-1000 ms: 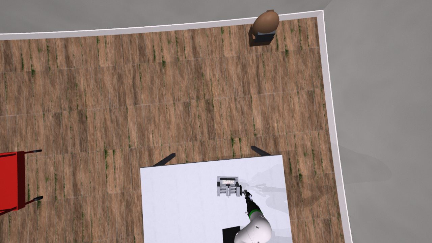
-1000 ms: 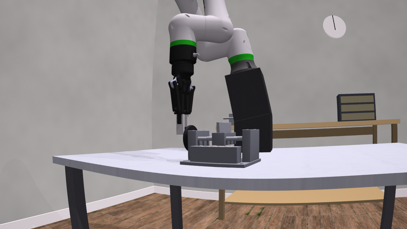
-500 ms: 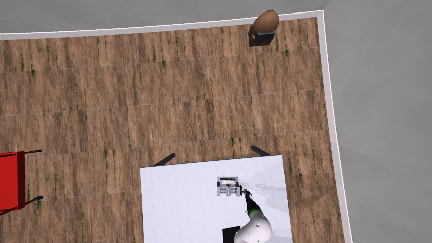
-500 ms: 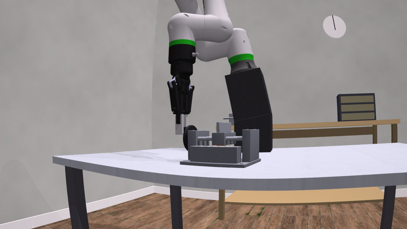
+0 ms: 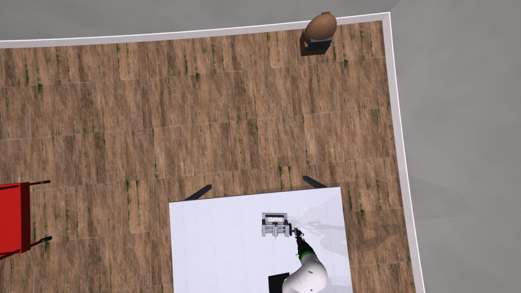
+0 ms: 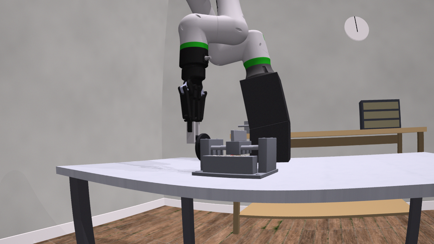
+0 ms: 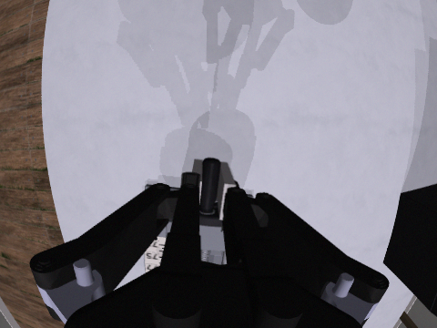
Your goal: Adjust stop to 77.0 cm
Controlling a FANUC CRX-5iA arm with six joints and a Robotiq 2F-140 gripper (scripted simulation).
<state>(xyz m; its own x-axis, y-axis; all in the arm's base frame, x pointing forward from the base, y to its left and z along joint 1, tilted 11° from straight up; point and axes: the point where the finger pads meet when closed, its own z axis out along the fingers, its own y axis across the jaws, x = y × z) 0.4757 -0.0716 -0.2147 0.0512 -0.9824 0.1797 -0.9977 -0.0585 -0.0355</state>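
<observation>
Now: the crank handle 2 cm below my hand. Also, from my hand: handwheel 2 cm to the left, 2 cm below; then stop carriage 15 cm to the left, 3 cm below.
</observation>
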